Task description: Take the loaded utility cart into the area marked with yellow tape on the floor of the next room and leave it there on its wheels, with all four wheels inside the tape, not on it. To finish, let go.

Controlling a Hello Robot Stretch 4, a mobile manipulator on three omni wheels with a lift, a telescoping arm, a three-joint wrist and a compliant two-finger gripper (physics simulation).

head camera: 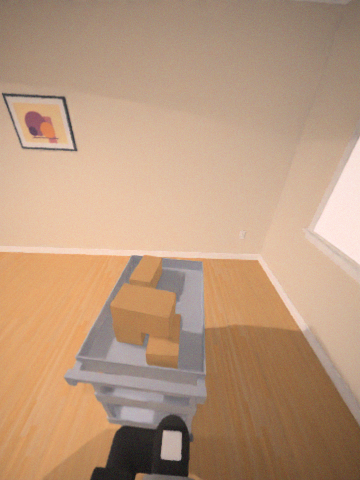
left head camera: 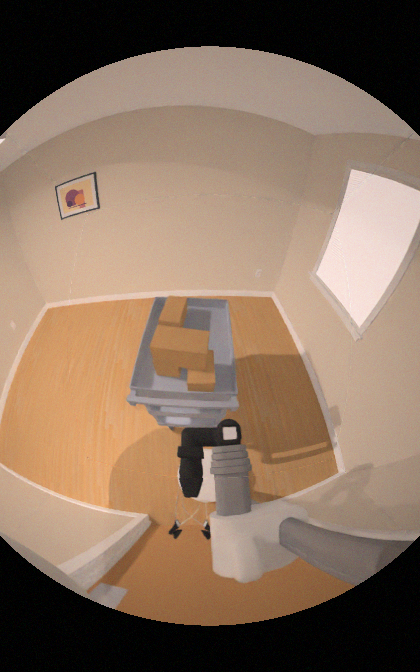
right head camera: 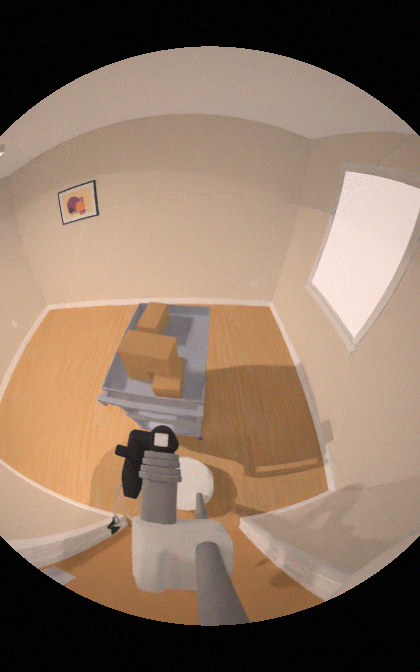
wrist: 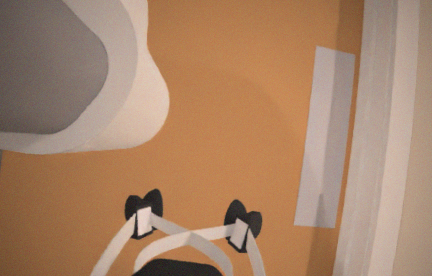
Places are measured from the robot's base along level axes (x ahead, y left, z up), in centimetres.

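Where they show: gripper, fingertip midpoint: [wrist: 194,210].
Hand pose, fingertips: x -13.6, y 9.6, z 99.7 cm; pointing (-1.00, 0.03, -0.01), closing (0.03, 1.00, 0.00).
Note:
Each offset is from my fingertips to the top centre of the thing.
The grey utility cart [head camera: 135,381] [left head camera: 222,340] [right head camera: 192,350] stands upright in front of the robot, its near end rail just beyond the wrist. Its top tray holds a large cardboard box {dy +3.4, dx +66.4, dz +0.5 cm} [head camera: 142,302] [left head camera: 180,345] [right head camera: 149,350], a smaller near box {dy -4.7, dx +61.8, dz -11.3 cm} [head camera: 162,354] [left head camera: 201,379] [right head camera: 167,386] and a far box {dy +9.7, dx +97.5, dz -11.3 cm} [head camera: 146,271] [left head camera: 173,310] [right head camera: 153,317]. Its wheels are mostly hidden. My gripper [left head camera: 190,529] [right head camera: 114,524] [wrist: 194,210] is open and empty, on the side of the wrist away from the cart, not touching it. The yellow tape does not show.
Behind the robot is a doorway with a white left jamb [left head camera: 110,550] [right head camera: 75,545] and right jamb [right head camera: 295,557]. A pale flat strip [left head camera: 107,595] [right head camera: 58,575] [wrist: 325,140] lies beside the left jamb. A window [left head camera: 372,245] [right head camera: 367,250] is in the right wall.

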